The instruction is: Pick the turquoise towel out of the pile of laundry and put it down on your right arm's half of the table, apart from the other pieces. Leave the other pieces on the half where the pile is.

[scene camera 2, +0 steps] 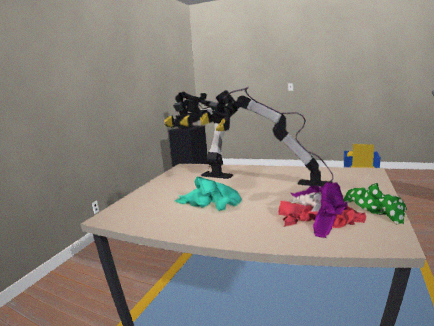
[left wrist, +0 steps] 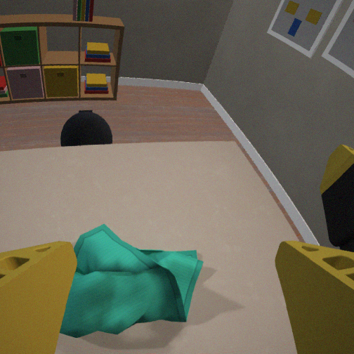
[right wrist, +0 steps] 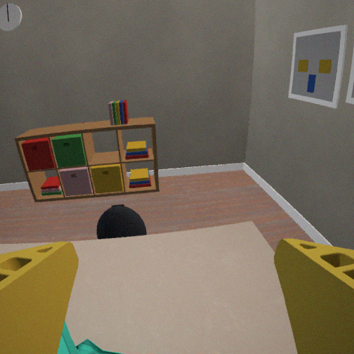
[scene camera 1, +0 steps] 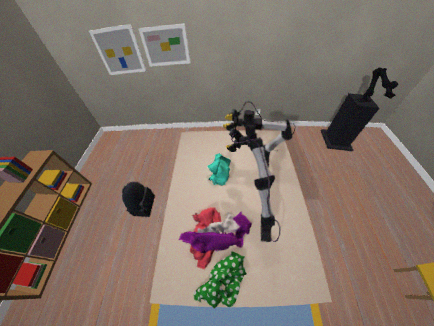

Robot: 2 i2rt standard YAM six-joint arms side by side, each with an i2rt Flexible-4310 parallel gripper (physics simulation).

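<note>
The turquoise towel [scene camera 1: 220,170] [scene camera 2: 210,193] [left wrist: 125,295] [right wrist: 87,347] lies crumpled on the table [scene camera 1: 200,150] [scene camera 2: 150,200], apart from the other pieces. Those are a red piece [scene camera 1: 206,217] [scene camera 2: 295,212], a purple one [scene camera 1: 215,241] [scene camera 2: 327,210] lying over it, a white one [scene camera 1: 228,223] [scene camera 2: 306,200] partly covered, and a green dotted one [scene camera 1: 223,280] [scene camera 2: 377,201] at the pile's side. My left gripper [scene camera 1: 232,140] [scene camera 2: 213,121] [left wrist: 175,254] is open and empty, above table height behind the towel. My right gripper [scene camera 1: 228,121] [scene camera 2: 177,121] [right wrist: 175,253] is open and empty, close beside the left one.
The two grippers are close together; a yellow fingertip of the right one shows at the right edge of the left wrist view. A black rounded object [scene camera 1: 137,199] [left wrist: 86,130] [right wrist: 121,223] stands beyond the table edge. A shelf unit [left wrist: 60,20] [right wrist: 156,165] stands farther off.
</note>
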